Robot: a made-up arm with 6 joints.
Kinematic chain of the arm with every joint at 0, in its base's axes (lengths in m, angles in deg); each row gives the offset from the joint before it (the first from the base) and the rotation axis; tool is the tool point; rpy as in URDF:
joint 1: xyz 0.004 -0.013 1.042 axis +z
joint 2: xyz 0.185 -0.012 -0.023 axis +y
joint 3: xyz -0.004 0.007 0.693 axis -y
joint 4: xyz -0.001 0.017 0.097 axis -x
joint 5: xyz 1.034 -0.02 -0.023 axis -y
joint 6: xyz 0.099 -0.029 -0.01 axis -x
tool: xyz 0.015 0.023 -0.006 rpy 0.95 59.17 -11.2
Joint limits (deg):
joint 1: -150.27..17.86
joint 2: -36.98..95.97
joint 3: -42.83..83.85
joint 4: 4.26..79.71
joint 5: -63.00..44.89
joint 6: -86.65..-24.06
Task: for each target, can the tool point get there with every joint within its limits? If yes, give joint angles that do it. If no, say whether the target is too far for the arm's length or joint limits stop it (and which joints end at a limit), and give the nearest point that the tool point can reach.
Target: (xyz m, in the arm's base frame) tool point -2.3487 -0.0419 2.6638
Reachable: no: too far | nearest point -1.3845 -0.6777 2.2053 | short by 1.243 m
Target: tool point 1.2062 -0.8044 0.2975
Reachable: yes | joints -32.59 68.83 6.55 18.00 2.94 -30.99
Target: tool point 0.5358 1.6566 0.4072
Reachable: no: joint limits stop it (at a limit: joint 1, joint 4, joint 5, joint 6) | nearest point 0.9517 0.3658 0.4072 | short by 1.356 m
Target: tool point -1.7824 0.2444 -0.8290
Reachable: no: too far | nearest point -1.0930 -0.5152 -0.1093 | short by 1.253 m
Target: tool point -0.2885 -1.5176 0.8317
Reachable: yes | joints -99.32 40.83 -2.05 52.68 -13.40 -34.16
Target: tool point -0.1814 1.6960 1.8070
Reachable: no: joint limits stop it (at a limit: joint 2, joint 3, joint 5, joint 6) | nearest point -0.0987 0.9334 2.4291 | short by 0.988 m
